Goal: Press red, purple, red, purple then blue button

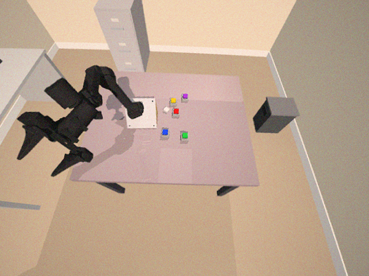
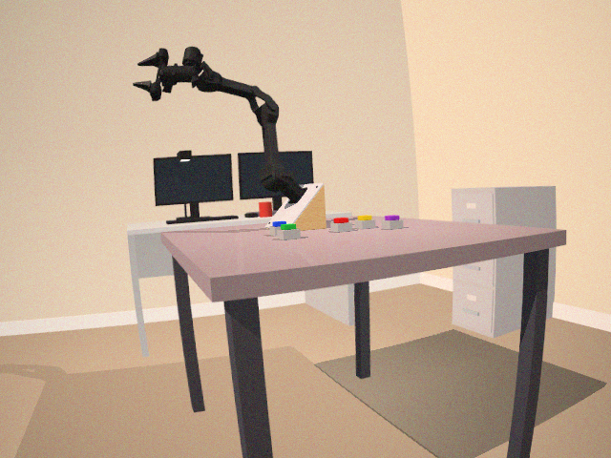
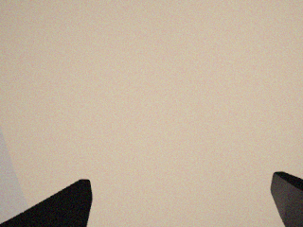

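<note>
Right now the red button is 360 mm ahead of my gripper tip, 540 mm to the left of it and 520 mm below it. The rest, counted from my gripper tip: green button (400 mm ahead, 350 mm to the left, 520 mm below); then yellow button (340 mm ahead, 640 mm to the left, 520 mm below); then blue button (280 mm ahead, 380 mm to the left, 520 mm below).
</note>
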